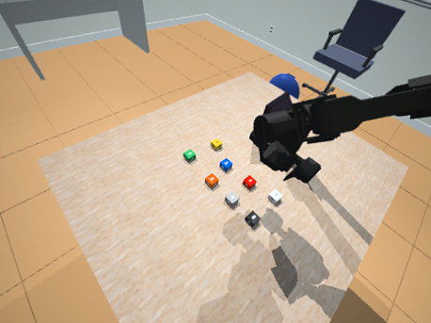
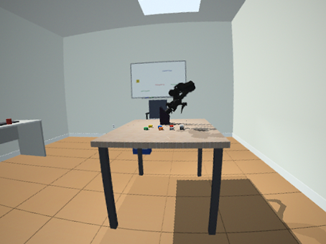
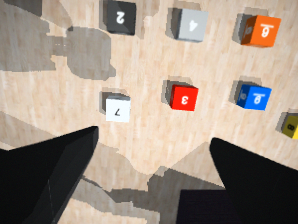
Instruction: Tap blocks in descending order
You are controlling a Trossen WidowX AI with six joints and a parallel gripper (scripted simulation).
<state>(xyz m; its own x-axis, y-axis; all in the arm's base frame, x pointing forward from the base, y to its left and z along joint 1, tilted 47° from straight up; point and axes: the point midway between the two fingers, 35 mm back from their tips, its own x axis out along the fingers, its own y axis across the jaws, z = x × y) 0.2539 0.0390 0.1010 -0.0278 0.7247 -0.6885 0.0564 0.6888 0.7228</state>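
Right now the blue block is 15 cm to the right of my gripper tip, 11 cm below it and 1 cm ahead of it. The rest, counted from my gripper tip: red block marked 3: 11 cm below, 5 cm to the right, 1 cm ahead; then white block: 11 cm below, 4 cm to the left, 2 cm behind; then grey block marked 4: 11 cm below, 10 cm ahead, 5 cm to the right.
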